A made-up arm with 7 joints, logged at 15 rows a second.
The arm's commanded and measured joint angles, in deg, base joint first. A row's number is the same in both.
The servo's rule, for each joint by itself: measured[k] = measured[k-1] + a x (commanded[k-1-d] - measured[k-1]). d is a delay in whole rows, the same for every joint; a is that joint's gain. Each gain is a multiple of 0.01, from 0.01 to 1. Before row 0 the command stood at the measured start. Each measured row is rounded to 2 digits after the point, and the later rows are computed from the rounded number. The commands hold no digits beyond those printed.
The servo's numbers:
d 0
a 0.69 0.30 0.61 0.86 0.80 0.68 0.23
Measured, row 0: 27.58 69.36 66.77 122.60 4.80 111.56 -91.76
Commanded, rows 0 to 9: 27.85 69.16 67.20 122.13 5.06 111.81 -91.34; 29.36 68.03 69.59 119.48 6.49 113.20 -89.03; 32.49 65.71 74.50 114.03 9.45 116.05 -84.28; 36.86 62.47 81.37 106.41 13.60 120.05 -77.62; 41.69 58.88 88.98 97.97 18.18 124.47 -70.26; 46.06 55.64 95.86 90.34 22.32 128.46 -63.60; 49.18 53.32 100.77 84.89 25.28 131.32 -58.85; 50.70 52.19 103.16 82.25 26.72 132.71 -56.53; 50.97 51.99 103.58 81.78 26.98 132.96 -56.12; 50.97 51.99 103.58 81.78 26.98 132.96 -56.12
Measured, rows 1 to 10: 27.77 69.30 67.03 122.20 5.01 111.73 -91.66; 28.87 68.92 68.59 119.86 6.19 112.73 -91.06; 31.37 67.96 72.20 114.85 8.80 114.99 -89.50; 35.16 66.31 77.79 107.59 12.64 118.43 -86.77; 39.67 64.08 84.62 99.32 17.07 122.54 -82.97; 44.08 61.55 91.48 91.60 21.27 126.57 -78.51; 47.60 59.08 97.15 85.83 24.48 129.80 -73.99; 49.74 57.01 100.82 82.75 26.27 131.78 -69.97; 50.59 55.50 102.50 81.92 26.84 132.58 -66.78; 50.85 54.45 103.16 81.80 26.95 132.84 -64.33
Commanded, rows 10 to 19: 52.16 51.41 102.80 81.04 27.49 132.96 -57.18; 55.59 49.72 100.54 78.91 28.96 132.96 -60.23; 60.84 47.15 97.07 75.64 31.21 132.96 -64.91; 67.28 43.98 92.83 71.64 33.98 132.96 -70.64; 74.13 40.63 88.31 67.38 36.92 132.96 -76.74; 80.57 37.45 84.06 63.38 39.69 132.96 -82.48; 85.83 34.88 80.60 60.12 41.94 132.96 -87.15; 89.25 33.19 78.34 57.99 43.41 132.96 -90.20; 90.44 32.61 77.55 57.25 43.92 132.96 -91.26; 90.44 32.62 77.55 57.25 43.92 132.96 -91.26
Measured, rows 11 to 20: 51.75 53.54 102.94 81.15 27.38 132.92 -62.69; 54.40 52.39 101.48 79.22 28.64 132.95 -62.12; 58.84 50.82 98.79 76.14 30.70 132.96 -62.76; 64.66 48.77 95.15 72.27 33.32 132.96 -64.57; 71.19 46.33 90.98 68.06 36.20 132.96 -67.37; 77.66 43.67 86.76 64.04 38.99 132.96 -70.85; 83.30 41.03 83.00 60.67 41.35 132.96 -74.60; 87.41 38.68 80.16 58.37 43.00 132.96 -78.19; 89.50 36.86 78.57 57.41 43.74 132.96 -81.20; 90.15 35.59 77.95 57.27 43.88 132.96 -83.51
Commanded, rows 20 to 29: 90.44 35.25 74.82 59.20 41.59 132.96 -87.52; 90.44 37.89 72.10 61.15 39.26 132.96 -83.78; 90.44 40.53 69.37 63.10 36.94 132.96 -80.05; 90.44 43.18 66.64 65.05 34.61 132.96 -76.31; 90.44 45.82 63.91 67.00 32.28 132.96 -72.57; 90.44 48.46 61.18 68.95 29.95 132.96 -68.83; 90.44 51.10 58.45 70.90 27.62 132.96 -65.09; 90.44 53.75 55.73 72.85 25.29 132.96 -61.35; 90.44 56.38 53.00 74.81 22.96 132.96 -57.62; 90.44 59.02 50.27 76.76 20.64 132.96 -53.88
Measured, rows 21 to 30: 90.35 35.49 76.04 58.93 42.05 132.96 -84.43; 90.41 36.21 73.64 60.84 39.82 132.96 -84.28; 90.43 37.51 71.04 62.78 37.52 132.96 -83.31; 90.44 39.21 68.36 64.73 35.19 132.96 -81.70; 90.44 41.19 65.65 66.68 32.86 132.96 -79.60; 90.44 43.37 62.92 68.63 30.53 132.96 -77.12; 90.44 45.69 60.19 70.58 28.20 132.96 -74.35; 90.44 48.11 57.47 72.53 25.87 132.96 -71.36; 90.44 50.59 54.74 74.49 23.54 132.96 -68.20; 90.44 53.12 52.01 76.44 21.22 132.96 -64.91
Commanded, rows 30 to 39: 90.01 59.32 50.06 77.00 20.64 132.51 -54.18; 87.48 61.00 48.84 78.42 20.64 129.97 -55.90; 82.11 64.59 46.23 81.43 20.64 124.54 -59.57; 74.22 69.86 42.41 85.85 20.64 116.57 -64.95; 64.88 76.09 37.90 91.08 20.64 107.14 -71.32; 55.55 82.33 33.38 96.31 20.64 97.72 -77.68; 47.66 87.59 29.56 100.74 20.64 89.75 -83.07; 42.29 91.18 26.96 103.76 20.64 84.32 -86.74; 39.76 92.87 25.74 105.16 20.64 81.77 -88.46; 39.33 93.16 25.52 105.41 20.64 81.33 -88.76
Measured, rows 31 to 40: 90.14 54.98 50.82 76.92 20.76 132.65 -62.44; 88.30 56.79 49.61 78.21 20.66 130.83 -60.94; 84.03 59.13 47.55 80.98 20.64 126.55 -60.62; 77.26 62.35 44.41 85.17 20.64 119.76 -61.62; 68.72 66.47 40.44 90.25 20.64 111.18 -63.85; 59.63 71.23 36.13 95.46 20.64 102.03 -67.03; 51.37 76.14 32.12 100.00 20.64 93.68 -70.72; 45.10 80.65 28.97 103.23 20.64 87.32 -74.40; 41.42 84.32 27.00 104.89 20.64 83.55 -77.63; 39.98 86.97 26.10 105.34 20.64 82.04 -80.19
